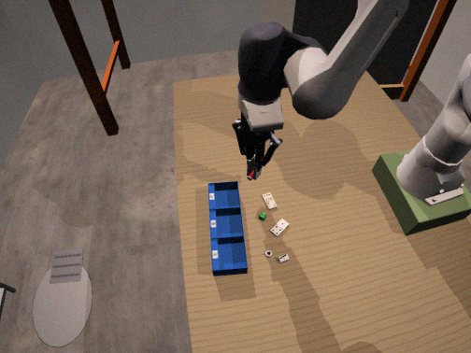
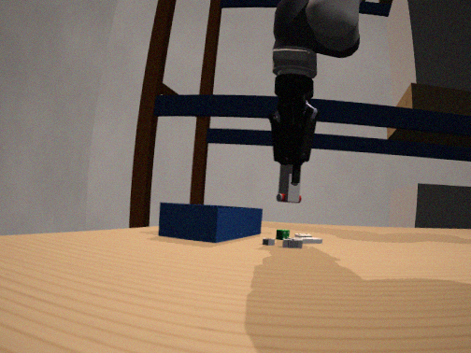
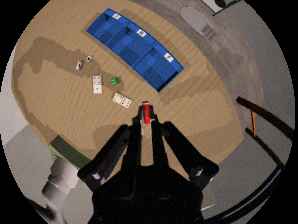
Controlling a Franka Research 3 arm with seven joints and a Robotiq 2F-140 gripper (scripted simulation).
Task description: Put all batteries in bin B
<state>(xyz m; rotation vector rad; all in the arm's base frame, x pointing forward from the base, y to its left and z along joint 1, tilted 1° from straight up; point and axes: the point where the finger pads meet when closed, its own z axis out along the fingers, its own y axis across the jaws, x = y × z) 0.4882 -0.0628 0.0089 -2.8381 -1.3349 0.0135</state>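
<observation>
Right now my hand is 3 cm above the red battery. From my hand the other things lie so: blue bin (13 cm to the left, 8 cm ahead, 7 cm below); grey ring (21 cm to the left, 9 cm below, 2 cm behind); green cube (10 cm to the left, 9 cm below, 2 cm behind).
</observation>
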